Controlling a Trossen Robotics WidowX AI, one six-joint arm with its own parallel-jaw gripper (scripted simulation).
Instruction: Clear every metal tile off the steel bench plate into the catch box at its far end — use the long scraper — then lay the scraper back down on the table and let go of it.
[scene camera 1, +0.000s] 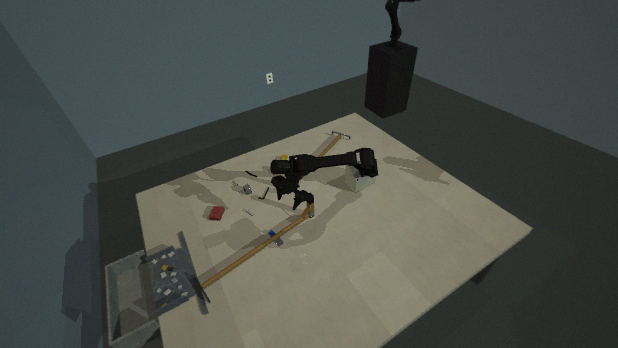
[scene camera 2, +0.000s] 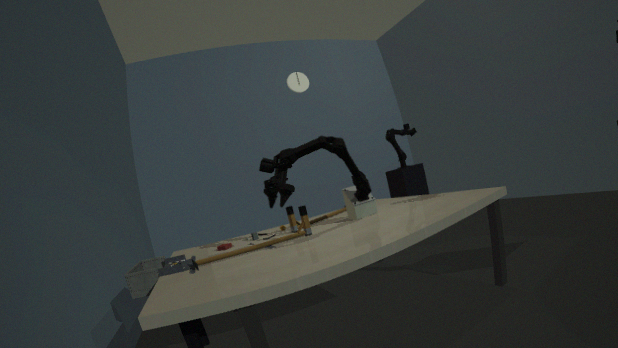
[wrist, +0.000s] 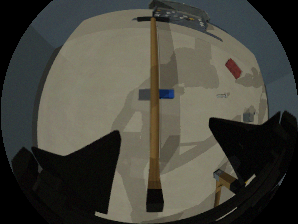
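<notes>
The gripper (wrist: 167, 129) is open and holds nothing. There's also a long scraper (scene camera 1: 309, 211). Scene camera 2 shows the long scraper (scene camera 2: 305, 224) too, and so does the wrist view, with the long scraper (wrist: 154, 198) in it.
</notes>
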